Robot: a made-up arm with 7 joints.
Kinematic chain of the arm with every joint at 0, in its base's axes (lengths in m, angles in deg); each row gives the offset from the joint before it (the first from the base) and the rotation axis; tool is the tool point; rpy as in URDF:
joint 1: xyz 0 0 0.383 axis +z
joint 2: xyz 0 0 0 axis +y
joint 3: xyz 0 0 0.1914 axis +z
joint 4: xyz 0.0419 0 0 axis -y
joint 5: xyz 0.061 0 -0.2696 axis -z
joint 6: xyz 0 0 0 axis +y
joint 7: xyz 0.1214 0 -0.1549 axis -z
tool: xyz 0 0 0 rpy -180 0 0
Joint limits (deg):
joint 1: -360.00..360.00
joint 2: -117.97..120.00
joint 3: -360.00..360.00
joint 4: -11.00..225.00
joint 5: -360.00..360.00
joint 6: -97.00..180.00
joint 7: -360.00..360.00
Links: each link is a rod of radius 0.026 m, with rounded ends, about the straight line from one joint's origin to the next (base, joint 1, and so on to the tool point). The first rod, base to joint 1, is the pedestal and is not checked.
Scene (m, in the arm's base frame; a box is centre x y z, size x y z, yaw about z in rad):
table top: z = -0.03
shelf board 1: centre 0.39 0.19 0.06 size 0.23 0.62 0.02 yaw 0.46
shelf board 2: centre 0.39 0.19 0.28 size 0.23 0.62 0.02 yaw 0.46
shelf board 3: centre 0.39 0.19 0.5 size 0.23 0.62 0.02 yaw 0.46
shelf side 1: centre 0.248 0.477 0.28 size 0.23 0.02 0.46 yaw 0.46
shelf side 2: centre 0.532 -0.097 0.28 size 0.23 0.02 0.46 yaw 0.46
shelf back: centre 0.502 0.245 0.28 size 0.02 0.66 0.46 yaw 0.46
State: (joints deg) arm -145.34 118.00 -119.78 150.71 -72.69 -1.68 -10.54
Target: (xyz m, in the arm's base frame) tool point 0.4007 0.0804 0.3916
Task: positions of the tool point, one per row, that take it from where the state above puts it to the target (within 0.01 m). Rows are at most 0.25 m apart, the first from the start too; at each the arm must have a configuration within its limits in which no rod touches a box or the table.
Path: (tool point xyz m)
1: -0.5809 -0.0080 0.1710
2: -0.5589 0.1211 0.2575
3: -0.4844 0.2335 0.3244
4: -0.3721 0.3115 0.3640
5: -0.1893 0.4022 0.3674
6: 0.0034 0.3989 0.3738
7: 0.1613 0.3109 0.3817
8: 0.2507 0.1674 0.3886
9: 0.2566 0.0090 0.3916
10: 0.3082 0.0343 0.4020
11: 0.3568 0.0594 0.4018
12: 0.4007 0.0803 0.3916

